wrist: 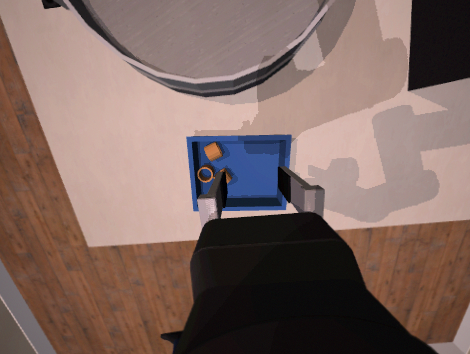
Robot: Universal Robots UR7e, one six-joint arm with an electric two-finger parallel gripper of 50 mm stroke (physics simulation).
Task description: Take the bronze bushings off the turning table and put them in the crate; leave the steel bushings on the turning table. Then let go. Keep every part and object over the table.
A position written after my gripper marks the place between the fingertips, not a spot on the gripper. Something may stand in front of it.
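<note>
Visible: a blue crate (252, 160), a grey turning table (203, 55) and my gripper (252, 179).
</note>
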